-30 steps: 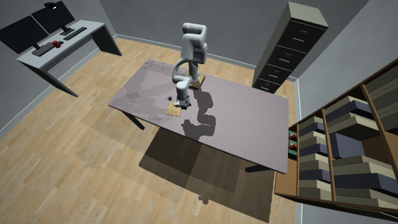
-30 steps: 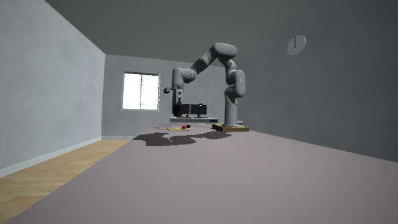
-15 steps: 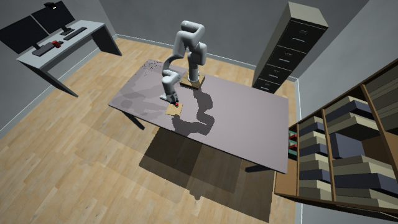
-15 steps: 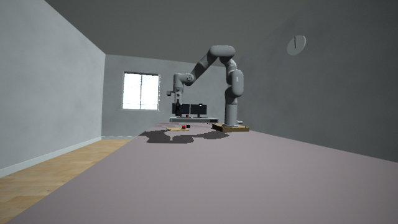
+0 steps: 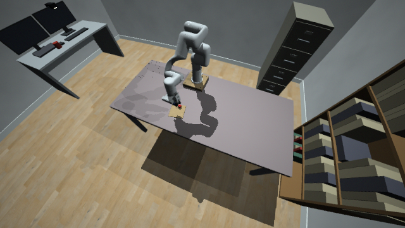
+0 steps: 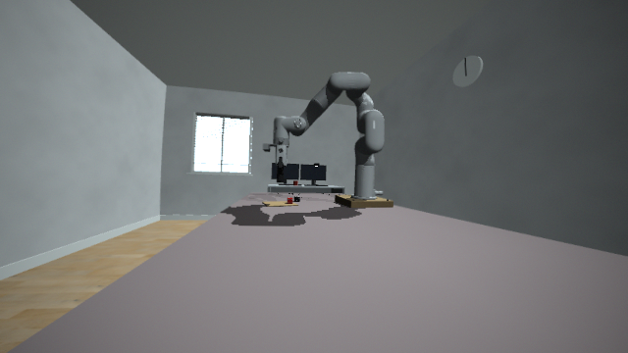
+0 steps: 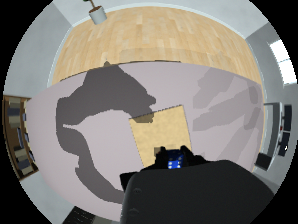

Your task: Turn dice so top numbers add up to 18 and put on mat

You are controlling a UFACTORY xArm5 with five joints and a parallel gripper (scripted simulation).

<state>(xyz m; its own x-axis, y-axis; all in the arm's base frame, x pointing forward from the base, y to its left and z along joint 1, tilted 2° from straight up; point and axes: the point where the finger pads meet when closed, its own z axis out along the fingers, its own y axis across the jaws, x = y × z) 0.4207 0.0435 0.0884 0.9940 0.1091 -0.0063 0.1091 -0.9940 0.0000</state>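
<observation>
The tan mat is 120 mm below my hand. Round my hand: black die: 110 mm to the right, 110 mm below, 80 mm behind; then blue die: 10 mm below; then red die: 110 mm below, 50 mm behind, 10 mm to the right.
</observation>
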